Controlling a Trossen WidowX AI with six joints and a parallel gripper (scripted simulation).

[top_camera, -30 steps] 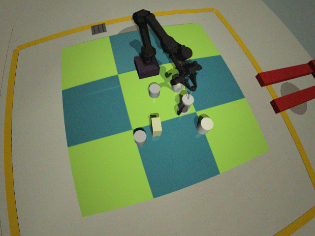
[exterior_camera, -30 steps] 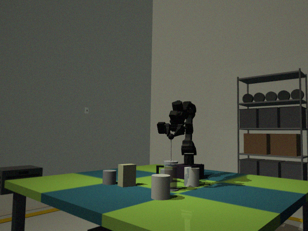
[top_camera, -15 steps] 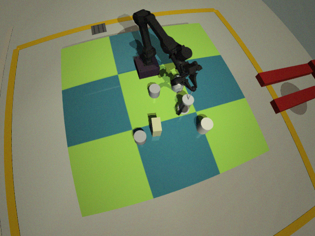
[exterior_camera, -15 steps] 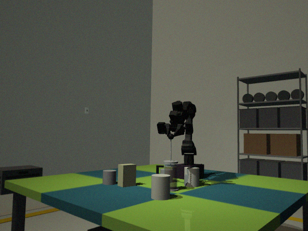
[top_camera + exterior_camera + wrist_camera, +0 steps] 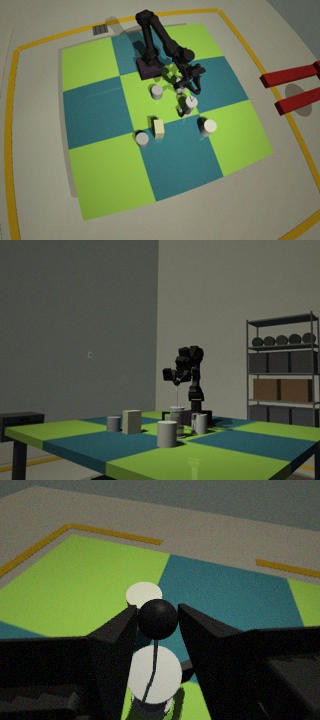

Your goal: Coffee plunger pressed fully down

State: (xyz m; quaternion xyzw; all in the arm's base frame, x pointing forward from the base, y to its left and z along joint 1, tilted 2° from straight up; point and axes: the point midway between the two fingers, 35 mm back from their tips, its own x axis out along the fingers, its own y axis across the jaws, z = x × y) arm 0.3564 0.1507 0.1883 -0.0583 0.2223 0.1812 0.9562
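Now: the coffee press 130 mm below my gripper tip and 20 mm to the right of it.
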